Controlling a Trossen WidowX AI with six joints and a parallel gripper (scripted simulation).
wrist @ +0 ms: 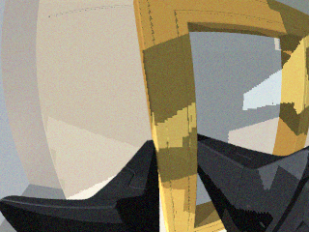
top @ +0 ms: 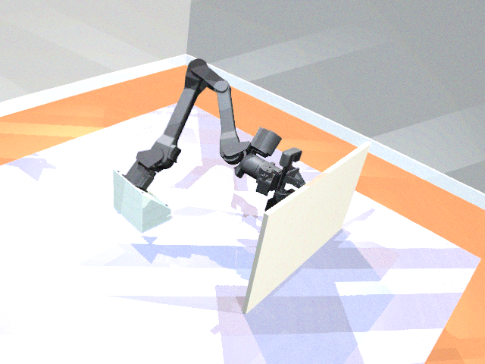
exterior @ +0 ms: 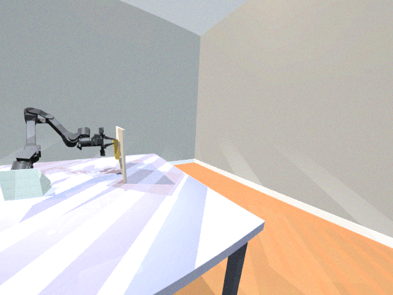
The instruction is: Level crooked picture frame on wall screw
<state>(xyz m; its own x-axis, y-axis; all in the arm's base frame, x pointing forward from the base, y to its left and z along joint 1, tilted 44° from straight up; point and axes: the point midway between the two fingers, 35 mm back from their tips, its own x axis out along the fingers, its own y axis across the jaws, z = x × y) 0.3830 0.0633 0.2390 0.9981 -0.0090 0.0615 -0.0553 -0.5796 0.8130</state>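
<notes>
Now: gripper tip 50 mm above the picture frame and 10 mm short of it. From my gripper tip the other things lie so: cream wall panel 60 mm below, 20 mm ahead.
</notes>
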